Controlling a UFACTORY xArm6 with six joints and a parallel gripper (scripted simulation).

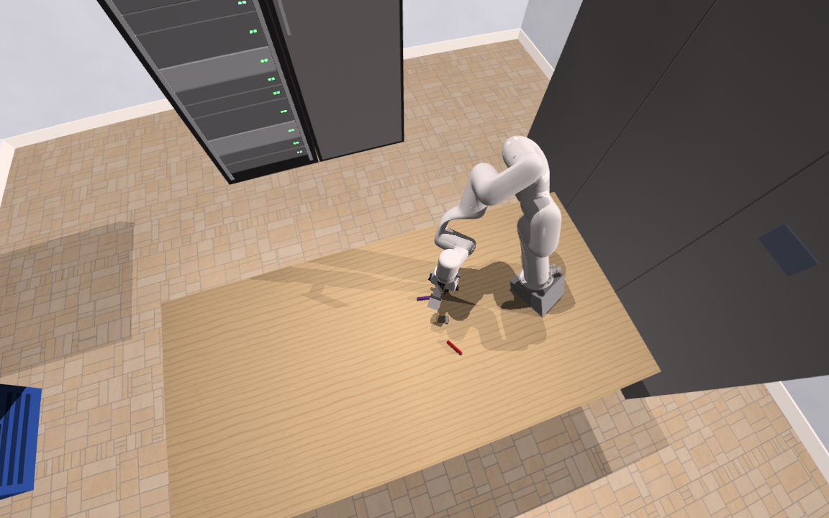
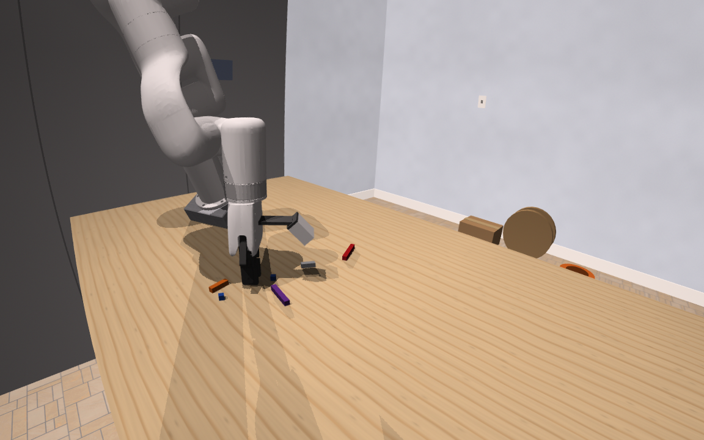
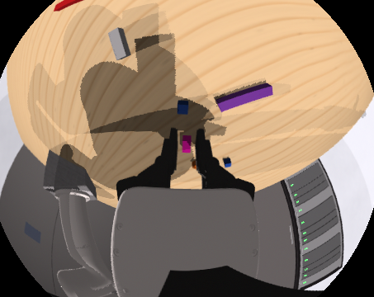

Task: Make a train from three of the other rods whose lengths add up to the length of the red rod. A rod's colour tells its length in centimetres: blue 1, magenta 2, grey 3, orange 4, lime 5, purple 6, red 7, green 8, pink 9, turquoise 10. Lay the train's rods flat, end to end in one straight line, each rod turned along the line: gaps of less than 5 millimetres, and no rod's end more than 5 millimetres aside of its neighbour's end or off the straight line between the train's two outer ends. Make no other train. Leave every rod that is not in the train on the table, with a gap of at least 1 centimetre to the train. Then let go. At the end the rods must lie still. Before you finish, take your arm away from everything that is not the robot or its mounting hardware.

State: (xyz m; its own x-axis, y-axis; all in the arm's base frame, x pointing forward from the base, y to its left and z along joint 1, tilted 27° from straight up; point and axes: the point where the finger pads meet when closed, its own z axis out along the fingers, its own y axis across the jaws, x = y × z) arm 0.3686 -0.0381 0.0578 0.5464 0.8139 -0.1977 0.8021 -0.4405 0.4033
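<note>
Right now my hand is 10 mm to the left of the magenta rod and 20 mm above it. The rest, counted from my hand: purple rod: 80 mm ahead, 20 mm to the left, 20 mm below; orange rod: 10 mm behind, 70 mm to the right, 20 mm below; grey rod: 10 mm ahead, 120 mm to the left, 20 mm below.
</note>
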